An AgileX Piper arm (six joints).
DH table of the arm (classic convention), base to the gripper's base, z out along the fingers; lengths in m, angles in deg. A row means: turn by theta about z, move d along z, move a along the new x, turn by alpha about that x. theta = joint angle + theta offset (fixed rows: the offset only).
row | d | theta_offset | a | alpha
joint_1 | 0.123 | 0 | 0 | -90
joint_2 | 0 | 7.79 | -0.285 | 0
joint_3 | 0 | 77.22 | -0.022 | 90
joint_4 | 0.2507 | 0 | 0 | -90
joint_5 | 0 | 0 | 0 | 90
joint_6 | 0.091 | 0 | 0 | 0
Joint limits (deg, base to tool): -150..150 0..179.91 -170..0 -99.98..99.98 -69.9..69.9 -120..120
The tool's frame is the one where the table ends.
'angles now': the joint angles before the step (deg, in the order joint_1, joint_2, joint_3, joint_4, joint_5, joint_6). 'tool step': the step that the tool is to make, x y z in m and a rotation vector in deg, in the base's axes. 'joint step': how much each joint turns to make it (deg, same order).
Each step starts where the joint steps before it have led.
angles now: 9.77 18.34 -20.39 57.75 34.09 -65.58
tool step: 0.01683 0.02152 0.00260 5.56 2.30 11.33
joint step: 6.08 9.94 0.00 20.82 1.38 -17.84
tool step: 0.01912 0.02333 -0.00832 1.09 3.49 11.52
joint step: 3.07 12.29 -0.41 12.51 7.90 -15.13
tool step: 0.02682 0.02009 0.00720 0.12 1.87 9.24
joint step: 0.36 12.25 -5.89 1.87 8.84 -5.82
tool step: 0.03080 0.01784 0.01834 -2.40 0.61 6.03
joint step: 0.85 9.41 -10.04 -5.23 4.10 2.51
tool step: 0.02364 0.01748 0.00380 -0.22 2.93 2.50
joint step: 1.95 7.17 -5.95 -0.42 0.89 1.86
